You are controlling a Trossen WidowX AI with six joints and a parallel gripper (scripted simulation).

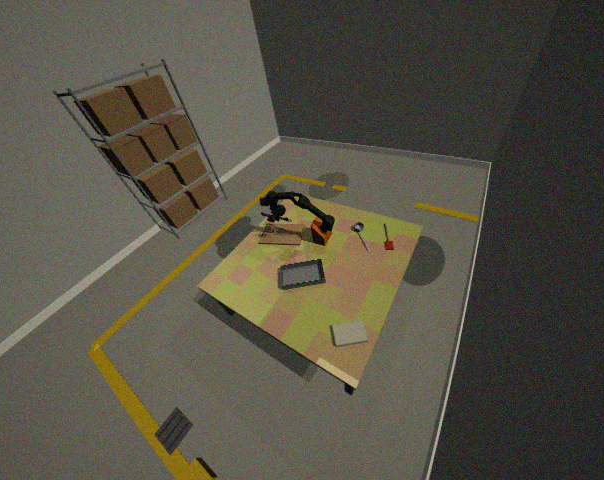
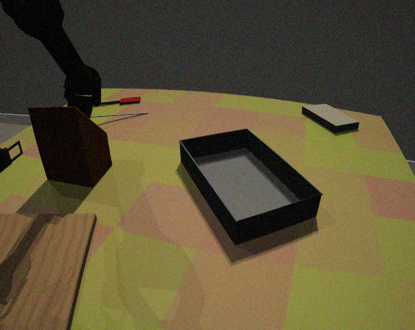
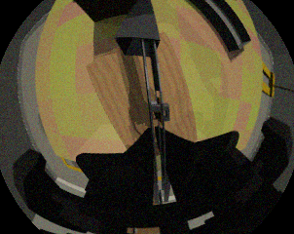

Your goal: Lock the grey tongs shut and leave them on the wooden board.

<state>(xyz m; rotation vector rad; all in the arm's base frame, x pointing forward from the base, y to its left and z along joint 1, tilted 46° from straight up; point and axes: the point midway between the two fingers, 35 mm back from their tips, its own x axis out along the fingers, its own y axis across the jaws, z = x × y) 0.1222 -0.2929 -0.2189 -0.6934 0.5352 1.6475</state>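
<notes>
Now: the board 150 mm below my gripper tip. From my gripper tip the other things lie so: grey slab: 880 mm to the left, 490 mm ahead, 140 mm below; roasting tin: 410 mm to the left, 280 mm ahead, 130 mm below.
</notes>
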